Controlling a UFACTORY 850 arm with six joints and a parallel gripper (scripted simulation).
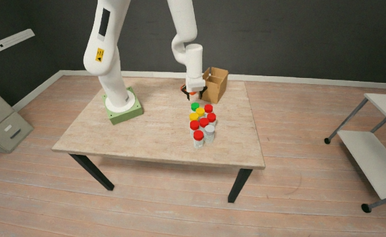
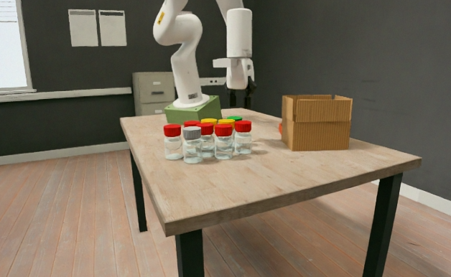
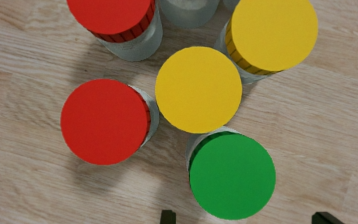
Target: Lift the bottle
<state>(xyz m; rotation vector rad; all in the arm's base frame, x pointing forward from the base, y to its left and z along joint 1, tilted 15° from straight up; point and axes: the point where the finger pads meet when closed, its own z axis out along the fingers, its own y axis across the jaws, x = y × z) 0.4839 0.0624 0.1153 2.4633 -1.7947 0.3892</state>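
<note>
Now: hand 1 cm short of the green-capped bottle, 2 cm to the left of it and 11 cm above it. From my hand the other things lie so: orange device (8 cm behind, 27 cm to the left, 14 cm below); then grey-capped bottle (11 cm ahead, 21 cm to the right, 11 cm below).
</note>
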